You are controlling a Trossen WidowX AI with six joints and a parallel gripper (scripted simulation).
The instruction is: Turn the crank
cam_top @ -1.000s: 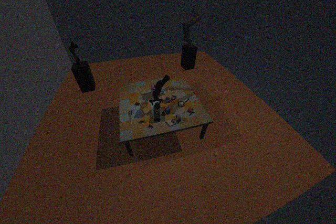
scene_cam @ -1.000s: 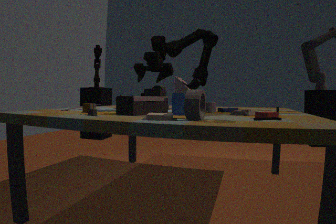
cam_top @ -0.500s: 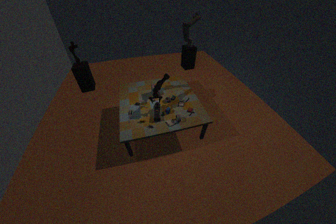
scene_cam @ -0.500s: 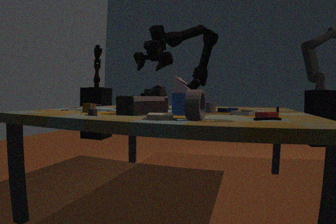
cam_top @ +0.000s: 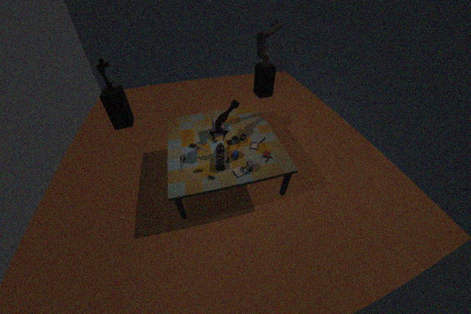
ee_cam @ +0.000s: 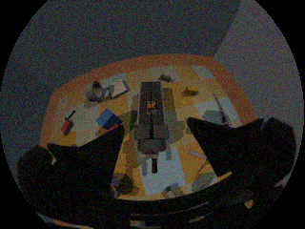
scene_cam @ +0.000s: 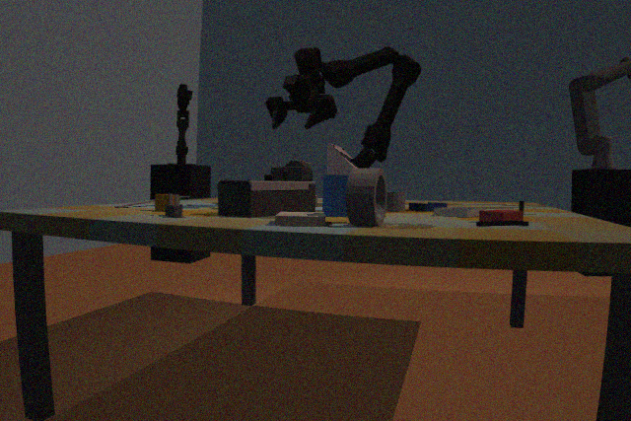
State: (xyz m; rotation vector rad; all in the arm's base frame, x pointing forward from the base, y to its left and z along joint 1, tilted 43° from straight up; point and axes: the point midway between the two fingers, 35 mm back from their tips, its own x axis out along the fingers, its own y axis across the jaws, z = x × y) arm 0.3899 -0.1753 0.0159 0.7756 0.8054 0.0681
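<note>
The dark crank handle is 9 cm behind my gripper tip, 3 cm to the left of it and 15 cm below it. Also, from my gripper tip: blue block (10 cm ahead, 14 cm to the left, 16 cm below); red pointer (9 cm ahead, 2 cm to the right, 12 cm below); yellow block (14 cm ahead, 26 cm to the right, 19 cm below).
</note>
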